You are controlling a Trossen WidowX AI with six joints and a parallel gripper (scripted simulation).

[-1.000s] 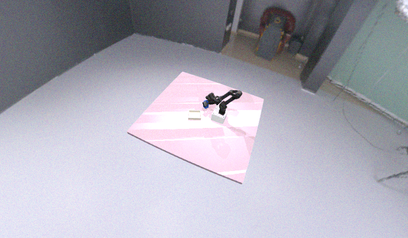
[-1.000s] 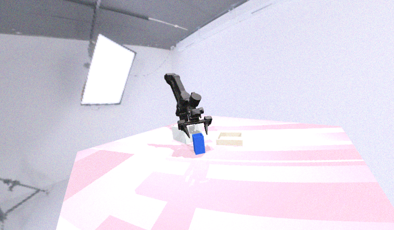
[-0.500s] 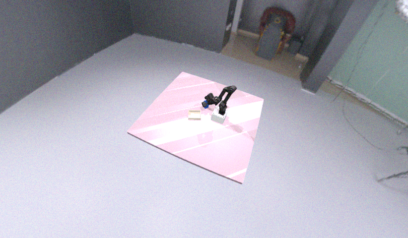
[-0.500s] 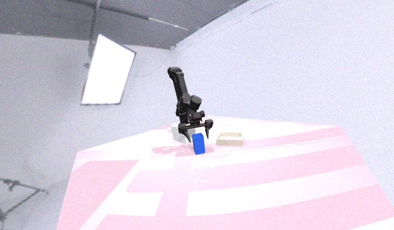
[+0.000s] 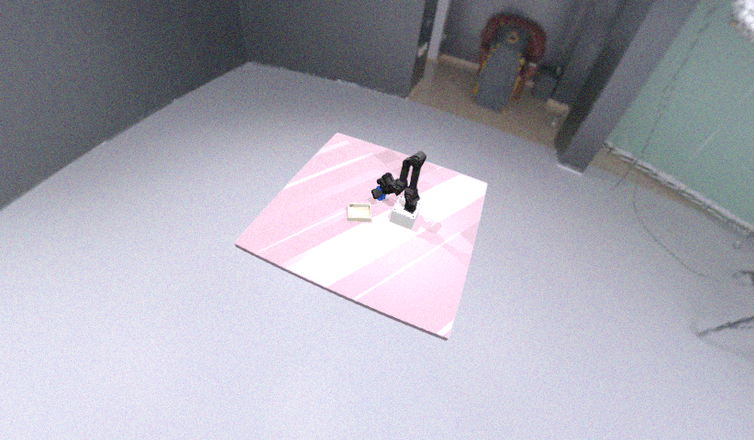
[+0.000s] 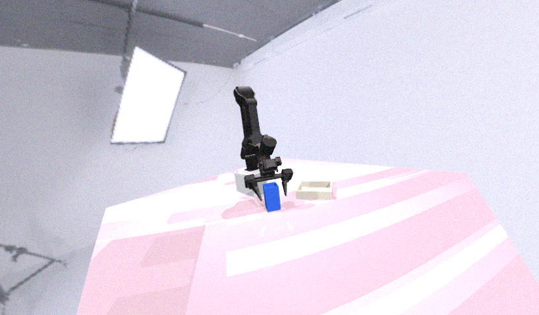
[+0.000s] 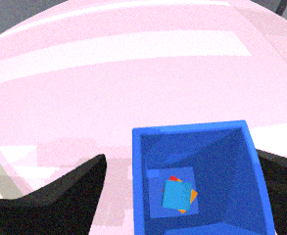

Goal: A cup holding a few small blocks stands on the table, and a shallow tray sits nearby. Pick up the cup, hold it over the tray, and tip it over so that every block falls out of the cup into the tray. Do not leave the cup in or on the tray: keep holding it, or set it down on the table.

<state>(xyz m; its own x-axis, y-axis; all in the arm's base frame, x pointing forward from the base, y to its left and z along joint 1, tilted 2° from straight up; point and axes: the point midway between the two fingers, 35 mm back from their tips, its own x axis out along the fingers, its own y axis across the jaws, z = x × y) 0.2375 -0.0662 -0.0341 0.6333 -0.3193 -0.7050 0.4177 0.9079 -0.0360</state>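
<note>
My gripper tip is now 20 mm past the teal block and 10 mm to the right of it. From my gripper tip the other things lie so: orange block 30 mm behind, 10 mm to the left, 20 mm below; then red block 20 mm behind, 40 mm below; then blue square cup 20 mm behind, 10 mm to the left, 20 mm below.
</note>
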